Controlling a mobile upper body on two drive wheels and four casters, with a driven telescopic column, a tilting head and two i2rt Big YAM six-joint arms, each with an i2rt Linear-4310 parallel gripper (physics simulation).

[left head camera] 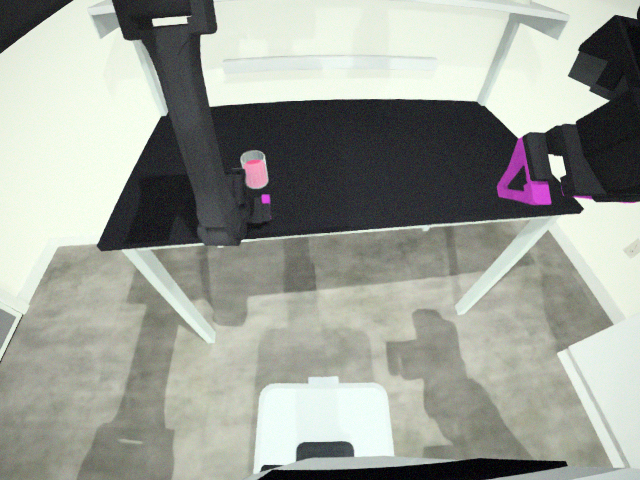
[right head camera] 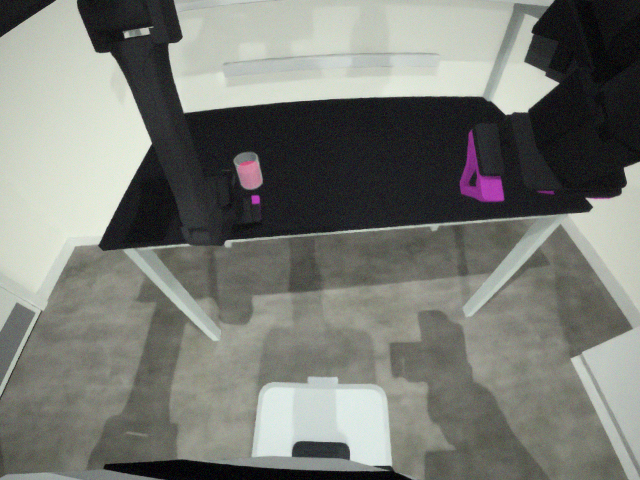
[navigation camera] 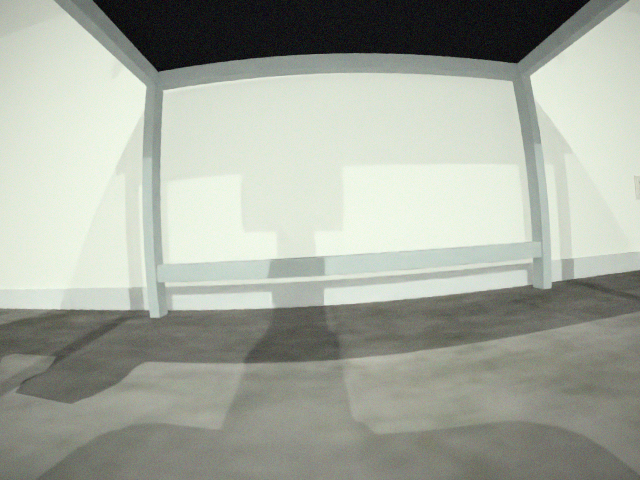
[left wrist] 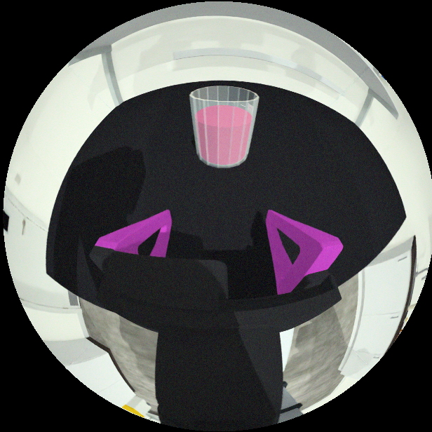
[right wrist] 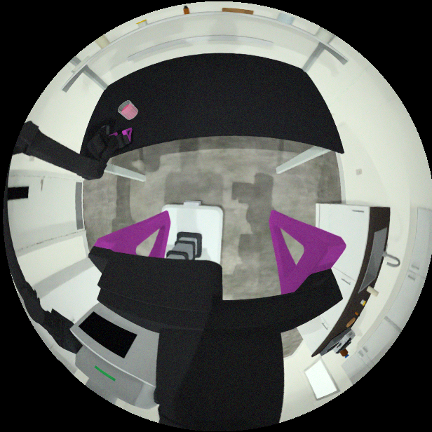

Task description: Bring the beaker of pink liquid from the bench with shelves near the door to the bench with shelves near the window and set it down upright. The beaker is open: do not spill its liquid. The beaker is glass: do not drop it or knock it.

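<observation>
The glass beaker of pink liquid (left head camera: pixel 255 170) (right head camera: pixel 249 171) (left wrist: pixel 223 135) (right wrist: pixel 128 110) stands upright on the black bench top (left head camera: pixel 361 155) (right head camera: pixel 361 155) (left wrist: pixel 325 175) (right wrist: pixel 210 100), left of its middle. My left gripper (left head camera: pixel 258 202) (right head camera: pixel 251 203) (left wrist: pixel 218 215) is open, low over the bench on the near side of the beaker. In the left wrist view the beaker stands beyond the fingertips, centred between them and apart from them. The arm partly hides this gripper in both head views. My right gripper (left head camera: pixel 535 190) (right head camera: pixel 491 190) (right wrist: pixel 219 215) is open and empty, high near the bench's right end.
Shelf uprights (left head camera: pixel 498 62) (right wrist: pixel 320 57) rise at the bench's back, and a rail (left head camera: pixel 330 63) (right head camera: pixel 330 60) crosses the wall behind. Bench legs (left head camera: pixel 170 294) (left head camera: pixel 504 266) stand in front. A white cabinet (left head camera: pixel 610 377) (right wrist: pixel 340 225) is at the right. My white base (left head camera: pixel 324 413) is below.
</observation>
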